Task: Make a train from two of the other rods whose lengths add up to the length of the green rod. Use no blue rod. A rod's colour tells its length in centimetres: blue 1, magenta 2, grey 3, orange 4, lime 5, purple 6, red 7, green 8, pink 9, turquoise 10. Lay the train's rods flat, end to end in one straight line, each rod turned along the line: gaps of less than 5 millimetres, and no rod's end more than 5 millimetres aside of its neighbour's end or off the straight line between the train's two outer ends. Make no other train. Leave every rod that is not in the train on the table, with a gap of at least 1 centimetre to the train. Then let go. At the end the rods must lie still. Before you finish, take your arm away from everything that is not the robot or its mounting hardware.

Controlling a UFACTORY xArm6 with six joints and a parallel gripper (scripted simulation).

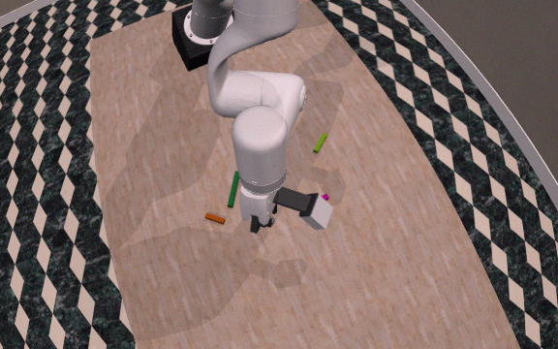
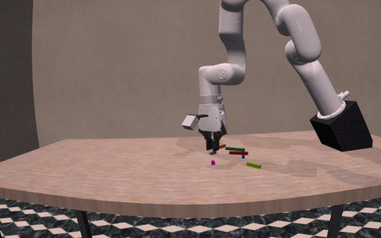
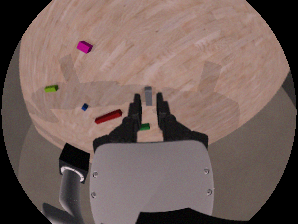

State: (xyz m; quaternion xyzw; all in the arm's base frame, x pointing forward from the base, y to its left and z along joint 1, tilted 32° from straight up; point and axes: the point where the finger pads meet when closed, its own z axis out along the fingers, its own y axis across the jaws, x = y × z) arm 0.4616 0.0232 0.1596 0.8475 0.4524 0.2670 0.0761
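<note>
Now: the grey rod 30 mm below my hand. From my hand the other things lie so: green rod (80 mm behind, 50 mm to the right, 30 mm below); red rod (100 mm behind, 10 mm to the left, 30 mm below); orange rod (20 mm behind, 100 mm to the right, 30 mm below).
</note>
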